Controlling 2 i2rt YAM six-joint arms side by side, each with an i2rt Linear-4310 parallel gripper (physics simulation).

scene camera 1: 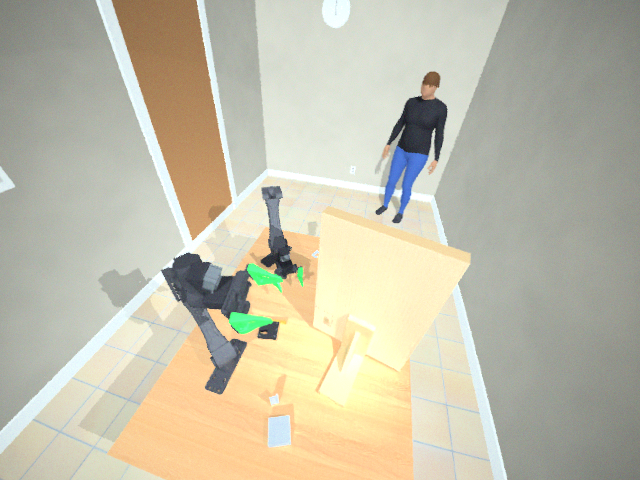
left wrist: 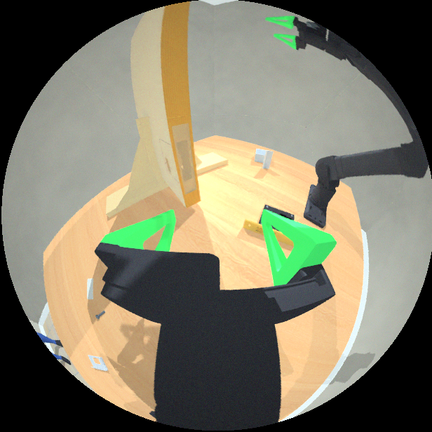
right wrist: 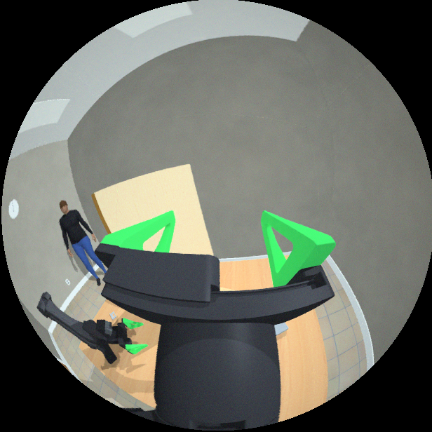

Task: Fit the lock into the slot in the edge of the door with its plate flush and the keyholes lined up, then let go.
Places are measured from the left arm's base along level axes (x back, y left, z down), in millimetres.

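Pixels of known places: left gripper, between the fingertips: (scene camera 1: pixel 292 289); right gripper, between the fingertips: (scene camera 1: pixel 277 298); right arm's base, origin of its link: (scene camera 1: pixel 227 364).
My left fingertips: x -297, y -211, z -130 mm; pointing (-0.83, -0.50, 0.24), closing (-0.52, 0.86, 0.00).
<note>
Behind a point stands the place of what it marks.
The lock, a black case (scene camera 1: pixel 267 330) {x -296, y -376, z -15 mm} (left wrist: pixel 283 213) with a brass-yellow plate (scene camera 1: pixel 280 320) {x -312, y -311, z -24 mm} (left wrist: pixel 254 227), lies on the table (scene camera 1: pixel 206 413) {x -342, y -712, z 0 mm} (left wrist: pixel 310 325). In the left wrist view one green finger partly hides it. The pale wooden door (scene camera 1: pixel 387 289) {x -670, y -219, z -417 mm} (left wrist: pixel 175 60) (right wrist: pixel 150 200) stands upright; its edge slot (left wrist: pixel 184 157) shows no lock in it, and a keyhole (left wrist: pixel 167 164) is in its face. My left gripper (left wrist: pixel 218 214) (right wrist: pixel 144 333) is open and empty, above the table between the door and the lock. My right gripper (scene camera 1: pixel 276 301) {x -502, y -497, z -531 mm} (left wrist: pixel 269 26) (right wrist: pixel 217 215) is open and empty, raised high.
A wooden foot (scene camera 1: pixel 343 364) {x -632, y -320, z -52 mm} (left wrist: pixel 127 197) supports the door. A blue-grey box (scene camera 1: pixel 279 431) {x -576, y -609, z -36 mm} and a small white bracket (scene camera 1: pixel 273 399) lie at the front. In the left wrist view a screw (left wrist: pixel 100 315), a small white piece (left wrist: pixel 90 289) and a square plate (left wrist: pixel 97 362) lie at lower left.
</note>
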